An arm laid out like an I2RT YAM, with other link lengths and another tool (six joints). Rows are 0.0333 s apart.
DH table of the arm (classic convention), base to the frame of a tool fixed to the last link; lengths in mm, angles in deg. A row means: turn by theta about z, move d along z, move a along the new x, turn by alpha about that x. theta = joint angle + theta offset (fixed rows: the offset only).
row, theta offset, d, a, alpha
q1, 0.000, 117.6, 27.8, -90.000
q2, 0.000, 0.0, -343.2, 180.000
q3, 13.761, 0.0, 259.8, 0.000
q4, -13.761, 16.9, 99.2, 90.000
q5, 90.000, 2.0, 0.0, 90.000
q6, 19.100, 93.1, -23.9, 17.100
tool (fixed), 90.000, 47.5, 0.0, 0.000
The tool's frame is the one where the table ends.
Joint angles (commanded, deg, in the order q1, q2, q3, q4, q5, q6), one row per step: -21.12 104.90 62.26 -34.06 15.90 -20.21; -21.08 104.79 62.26 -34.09 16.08 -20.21; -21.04 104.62 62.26 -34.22 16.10 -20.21; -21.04 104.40 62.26 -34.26 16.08 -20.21; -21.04 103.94 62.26 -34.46 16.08 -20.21; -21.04 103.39 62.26 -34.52 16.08 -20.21; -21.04 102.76 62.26 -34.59 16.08 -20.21; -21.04 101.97 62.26 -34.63 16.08 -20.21; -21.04 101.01 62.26 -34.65 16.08 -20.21
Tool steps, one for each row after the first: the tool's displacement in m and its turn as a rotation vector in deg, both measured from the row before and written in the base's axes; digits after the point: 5 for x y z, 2 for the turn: -0.00011 -0.00012 0.00074 -0.19 -0.01 0.00; -0.00032 0.00038 0.00099 -0.03 -0.03 0.04; -0.00005 0.00007 0.00141 -0.05 -0.17 0.00; -0.00060 0.00023 0.00282 -0.09 -0.24 0.00; -0.00008 0.00003 0.00358 -0.18 -0.46 0.00; -0.00014 0.00005 0.00410 -0.20 -0.52 0.00; -0.00005 0.00002 0.00519 -0.27 -0.70 0.00; -0.00005 0.00002 0.00635 -0.34 -0.88 0.00
